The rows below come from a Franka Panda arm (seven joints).
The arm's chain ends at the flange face. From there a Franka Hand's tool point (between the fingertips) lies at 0.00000 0.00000 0.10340 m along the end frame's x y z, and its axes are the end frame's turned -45 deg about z.
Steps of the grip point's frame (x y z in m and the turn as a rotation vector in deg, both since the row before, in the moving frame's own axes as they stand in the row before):
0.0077, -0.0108, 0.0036, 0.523, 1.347, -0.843
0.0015, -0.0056, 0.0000, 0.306, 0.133, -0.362
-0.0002, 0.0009, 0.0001, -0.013, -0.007, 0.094
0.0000, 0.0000, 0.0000, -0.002, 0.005, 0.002
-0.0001, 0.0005, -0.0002, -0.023, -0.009, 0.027
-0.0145, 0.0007, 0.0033, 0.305, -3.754, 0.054
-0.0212, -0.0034, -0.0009, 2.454, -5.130, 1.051
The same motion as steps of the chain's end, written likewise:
-0.0032, -0.0107, 0.0036, 1.322, 0.583, -0.843
-0.0027, -0.0045, 0.0000, 0.310, -0.122, -0.362
0.0005, 0.0008, 0.0001, -0.014, 0.004, 0.094
0.0000, 0.0000, 0.0000, 0.002, 0.005, 0.002
0.0003, 0.0004, -0.0002, -0.023, 0.010, 0.027
-0.0046, 0.0064, 0.0035, -2.439, -2.870, 0.054
-0.0077, 0.0093, -0.0004, -1.892, -5.363, 1.051

